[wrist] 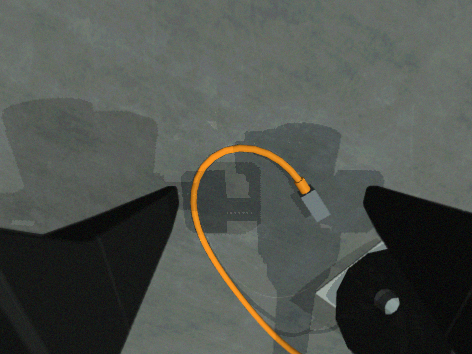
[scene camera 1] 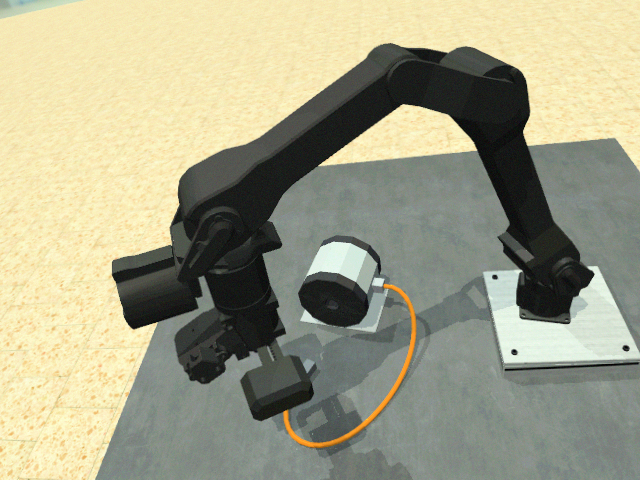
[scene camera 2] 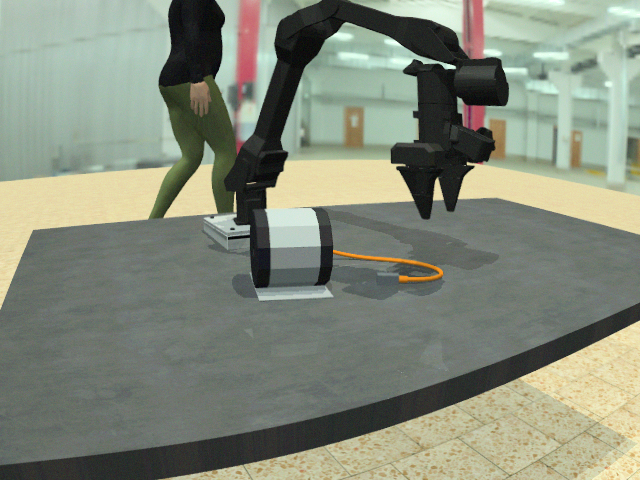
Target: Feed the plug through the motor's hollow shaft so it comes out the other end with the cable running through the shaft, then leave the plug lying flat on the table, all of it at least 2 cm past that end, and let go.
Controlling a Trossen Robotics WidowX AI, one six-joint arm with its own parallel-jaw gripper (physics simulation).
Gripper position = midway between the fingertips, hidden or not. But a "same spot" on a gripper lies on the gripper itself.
my gripper: wrist; scene camera 1 270,379; scene camera 2
same spot on my gripper: [wrist: 87,280] = [scene camera 2: 455,173]
